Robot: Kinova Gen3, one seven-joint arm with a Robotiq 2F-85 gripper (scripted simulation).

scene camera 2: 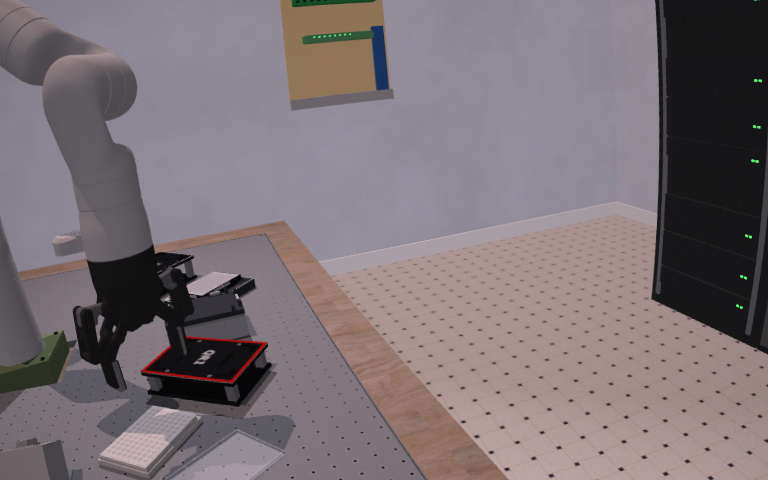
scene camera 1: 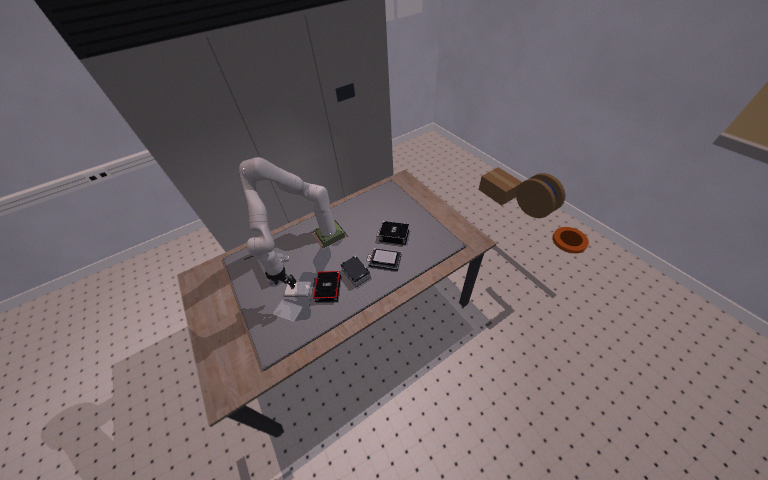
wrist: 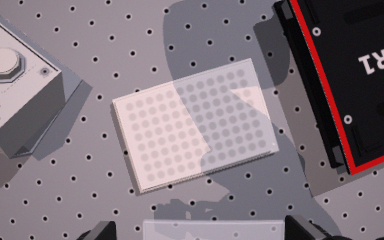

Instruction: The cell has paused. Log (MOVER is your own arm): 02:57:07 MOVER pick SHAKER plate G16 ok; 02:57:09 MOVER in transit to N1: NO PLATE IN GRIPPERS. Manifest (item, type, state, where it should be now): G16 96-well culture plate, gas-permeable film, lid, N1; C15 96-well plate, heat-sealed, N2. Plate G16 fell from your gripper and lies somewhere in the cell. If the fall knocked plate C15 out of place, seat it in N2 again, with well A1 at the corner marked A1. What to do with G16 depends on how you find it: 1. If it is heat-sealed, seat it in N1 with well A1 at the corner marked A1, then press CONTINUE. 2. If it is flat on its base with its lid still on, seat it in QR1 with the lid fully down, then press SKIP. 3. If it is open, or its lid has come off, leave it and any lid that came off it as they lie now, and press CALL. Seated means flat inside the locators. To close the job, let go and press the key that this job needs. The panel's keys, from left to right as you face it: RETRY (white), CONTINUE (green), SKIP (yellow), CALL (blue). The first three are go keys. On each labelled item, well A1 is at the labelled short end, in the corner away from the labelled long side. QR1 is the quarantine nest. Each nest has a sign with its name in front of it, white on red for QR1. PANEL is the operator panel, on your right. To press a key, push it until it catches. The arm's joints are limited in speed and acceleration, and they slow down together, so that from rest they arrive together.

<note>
I see my gripper (scene camera 2: 151, 371) and a white 96-well plate (wrist: 211, 120).
</note>
